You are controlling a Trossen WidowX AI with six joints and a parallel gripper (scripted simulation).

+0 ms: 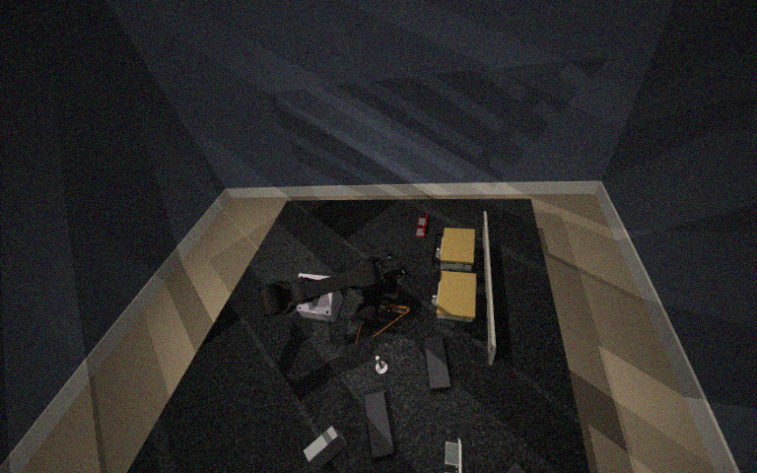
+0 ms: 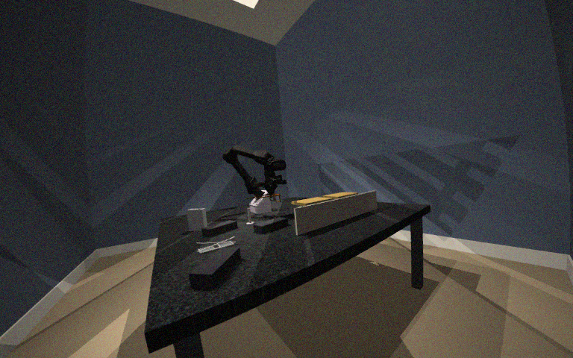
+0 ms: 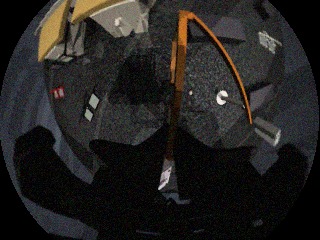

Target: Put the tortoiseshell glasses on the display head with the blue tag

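My gripper tip is now 40 mm short of the small white stand, 150 mm to the left of it and 90 mm above it. Round my gripper tip: grey box 30 mm behind, 410 mm to the right, 60 mm below; long pale panel 340 mm ahead, 240 mm to the left, 60 mm below.
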